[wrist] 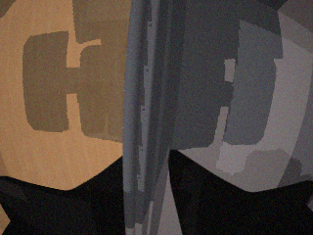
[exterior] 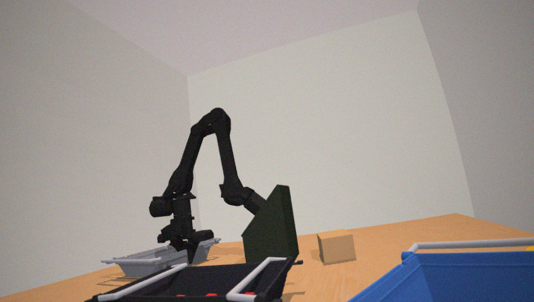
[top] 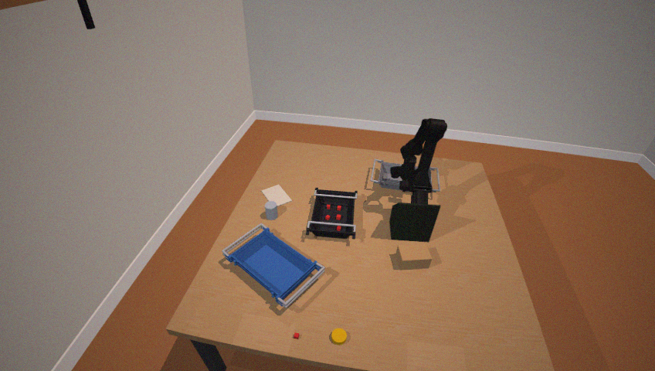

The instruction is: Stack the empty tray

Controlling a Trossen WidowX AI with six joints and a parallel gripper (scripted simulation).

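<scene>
Right now the grey tray is 1 cm behind my gripper tip, 8 cm to the right of it and 3 cm above it. Round my gripper tip: grey cylinder (62 cm ahead, 28 cm to the left, 2 cm above); cardboard box (1 cm behind, 46 cm to the left, 2 cm above); paper sheet (64 cm ahead, 14 cm to the left, 1 cm below).
</scene>
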